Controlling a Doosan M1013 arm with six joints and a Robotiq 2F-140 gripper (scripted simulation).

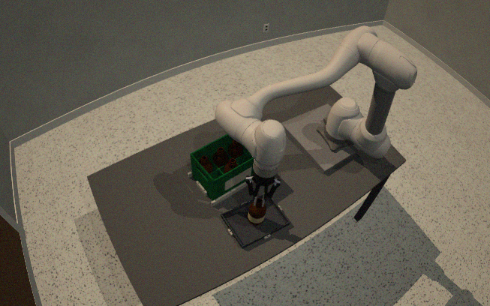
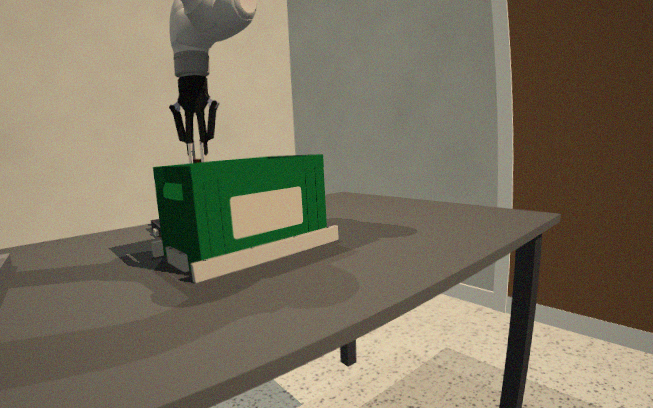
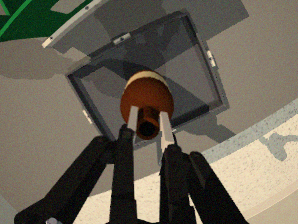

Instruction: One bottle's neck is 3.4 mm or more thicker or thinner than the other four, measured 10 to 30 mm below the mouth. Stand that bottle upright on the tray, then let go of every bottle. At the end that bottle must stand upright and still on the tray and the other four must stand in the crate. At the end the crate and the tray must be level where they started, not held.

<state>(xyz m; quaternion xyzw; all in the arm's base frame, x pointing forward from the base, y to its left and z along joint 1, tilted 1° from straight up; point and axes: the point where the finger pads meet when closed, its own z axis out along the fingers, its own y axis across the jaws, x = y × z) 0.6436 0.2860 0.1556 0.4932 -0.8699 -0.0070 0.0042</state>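
My hand is 9 cm above the bottle. Round my hand: crate 28 cm to the right, 11 cm below, 3 cm ahead; black tray 18 cm below.
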